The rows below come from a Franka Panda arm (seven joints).
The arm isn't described. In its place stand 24 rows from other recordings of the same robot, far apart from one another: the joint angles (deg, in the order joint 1, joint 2, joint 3, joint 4, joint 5, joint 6, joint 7), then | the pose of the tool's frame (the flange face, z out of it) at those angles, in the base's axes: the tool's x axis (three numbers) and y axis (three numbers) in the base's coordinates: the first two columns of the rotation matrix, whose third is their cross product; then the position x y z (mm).
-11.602, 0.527, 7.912, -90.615, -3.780, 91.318, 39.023 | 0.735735, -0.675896, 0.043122, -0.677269, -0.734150, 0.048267, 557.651, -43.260, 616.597
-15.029, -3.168, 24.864, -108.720, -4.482, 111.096, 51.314 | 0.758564, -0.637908, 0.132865, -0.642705, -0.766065, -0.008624, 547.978, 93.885, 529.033
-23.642, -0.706, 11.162, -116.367, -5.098, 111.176, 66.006 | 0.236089, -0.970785, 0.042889, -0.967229, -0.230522, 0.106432, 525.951, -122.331, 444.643
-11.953, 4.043, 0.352, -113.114, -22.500, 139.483, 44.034 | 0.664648, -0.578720, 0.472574, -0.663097, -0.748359, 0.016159, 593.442, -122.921, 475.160
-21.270, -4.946, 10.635, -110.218, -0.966, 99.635, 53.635 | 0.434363, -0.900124, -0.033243, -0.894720, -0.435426, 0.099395, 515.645, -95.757, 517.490
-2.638, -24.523, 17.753, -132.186, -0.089, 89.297, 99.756 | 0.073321, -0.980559, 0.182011, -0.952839, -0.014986, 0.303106, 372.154, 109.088, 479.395
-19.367, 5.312, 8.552, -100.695, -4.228, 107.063, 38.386 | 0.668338, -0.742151, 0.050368, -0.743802, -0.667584, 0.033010, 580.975, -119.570, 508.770
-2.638, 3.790, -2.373, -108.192, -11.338, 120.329, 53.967 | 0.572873, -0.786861, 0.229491, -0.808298, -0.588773, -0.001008, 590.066, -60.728, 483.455
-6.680, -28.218, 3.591, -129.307, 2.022, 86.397, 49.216 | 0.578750, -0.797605, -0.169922, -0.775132, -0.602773, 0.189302, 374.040, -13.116, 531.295
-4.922, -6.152, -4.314, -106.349, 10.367, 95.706, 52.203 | 0.452095, -0.870294, -0.195443, -0.890843, -0.451561, -0.049910, 516.217, -67.729, 557.223
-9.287, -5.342, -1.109, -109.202, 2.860, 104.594, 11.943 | 0.920226, -0.391382, 0.001799, -0.390773, -0.919032, -0.051734, 526.592, -92.811, 537.651
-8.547, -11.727, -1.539, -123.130, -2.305, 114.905, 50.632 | 0.501453, -0.862867, 0.063287, -0.863440, -0.503744, -0.026702, 490.346, -90.282, 494.420
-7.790, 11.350, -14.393, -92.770, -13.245, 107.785, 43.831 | 0.472552, -0.850988, 0.229162, -0.880840, -0.447627, 0.154116, 581.112, -242.530, 518.133
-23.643, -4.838, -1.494, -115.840, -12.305, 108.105, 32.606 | 0.597031, -0.800122, 0.057960, -0.792606, -0.577185, 0.196552, 469.977, -238.341, 484.459
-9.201, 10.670, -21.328, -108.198, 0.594, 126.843, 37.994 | 0.363254, -0.918715, 0.154952, -0.926166, -0.374155, -0.047163, 536.322, -304.176, 428.829
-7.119, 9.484, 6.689, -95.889, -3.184, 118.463, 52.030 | 0.603489, -0.779693, 0.166973, -0.764188, -0.625333, -0.158037, 635.242, -12.359, 525.237
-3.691, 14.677, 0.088, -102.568, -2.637, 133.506, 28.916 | 0.819881, -0.507963, 0.264138, -0.500658, -0.859893, -0.099623, 652.143, -41.922, 437.277
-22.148, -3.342, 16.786, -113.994, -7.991, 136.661, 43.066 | 0.630269, -0.657578, 0.412737, -0.648844, -0.738069, -0.185086, 576.545, -52.270, 536.107
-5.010, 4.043, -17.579, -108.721, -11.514, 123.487, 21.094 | 0.773993, -0.586503, 0.238640, -0.623732, -0.771118, 0.127814, 549.282, -233.372, 483.984
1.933, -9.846, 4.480, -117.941, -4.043, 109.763, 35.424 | 0.883658, -0.463028, 0.068945, -0.466592, -0.883085, 0.049532, 506.272, 53.704, 513.168
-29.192, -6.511, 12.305, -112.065, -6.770, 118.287, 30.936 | 0.682446, -0.685530, 0.253606, -0.710199, -0.703953, 0.008249, 524.113, -160.947, 546.876
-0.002, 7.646, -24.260, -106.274, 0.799, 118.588, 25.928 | 0.636610, -0.764396, 0.102111, -0.768206, -0.640196, -0.003088, 553.955, -238.914, 462.263
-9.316, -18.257, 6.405, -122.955, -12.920, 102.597, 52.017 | 0.616787, -0.768751, 0.169104, -0.785763, -0.588684, 0.189807, 455.247, -37.795, 532.938
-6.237, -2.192, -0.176, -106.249, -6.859, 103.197, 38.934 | 0.723404, -0.687828, 0.059824, -0.689927, -0.716875, 0.100452, 544.861, -71.368, 530.959
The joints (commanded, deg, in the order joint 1, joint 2, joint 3, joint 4, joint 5, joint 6, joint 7), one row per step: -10.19 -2.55 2.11 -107.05 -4.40 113.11 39.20; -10.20 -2.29 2.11 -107.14 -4.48 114.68 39.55; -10.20 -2.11 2.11 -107.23 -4.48 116.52 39.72; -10.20 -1.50 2.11 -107.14 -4.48 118.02 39.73; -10.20 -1.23 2.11 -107.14 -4.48 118.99 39.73; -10.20 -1.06 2.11 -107.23 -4.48 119.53 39.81; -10.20 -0.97 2.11 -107.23 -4.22 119.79 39.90; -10.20 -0.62 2.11 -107.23 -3.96 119.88 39.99; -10.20 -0.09 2.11 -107.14 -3.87 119.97 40.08; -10.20 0.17 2.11 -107.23 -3.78 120.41 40.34; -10.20 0.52 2.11 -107.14 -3.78 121.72 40.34; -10.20 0.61 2.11 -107.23 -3.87 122.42 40.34; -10.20 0.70 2.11 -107.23 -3.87 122.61 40.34
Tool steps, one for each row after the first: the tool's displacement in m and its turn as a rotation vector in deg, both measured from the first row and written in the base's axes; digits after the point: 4 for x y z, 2 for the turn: 0.0033 -0.0004 -0.0005 -0.16 -1.23 -0.21; 0.0066 -0.0006 0.0003 -0.30 -2.80 -0.24; 0.0113 -0.0011 -0.0022 -0.38 -3.78 -0.14; 0.0137 -0.0013 -0.0030 -0.44 -4.47 -0.06; 0.0149 -0.0014 -0.0045 -0.45 -4.76 -0.10; 0.0156 -0.0012 -0.0049 -0.20 -4.97 -0.25; 0.0170 -0.0012 -0.0083 0.11 -4.76 -0.42; 0.0192 -0.0015 -0.0127 0.28 -4.43 -0.54; 0.0205 -0.0016 -0.0153 0.42 -4.56 -0.79; 0.0238 -0.0019 -0.0156 0.32 -5.60 -0.70; 0.0249 -0.0020 -0.0159 0.18 -6.11 -0.62; 0.0255 -0.0021 -0.0165 0.18 -6.21 -0.61
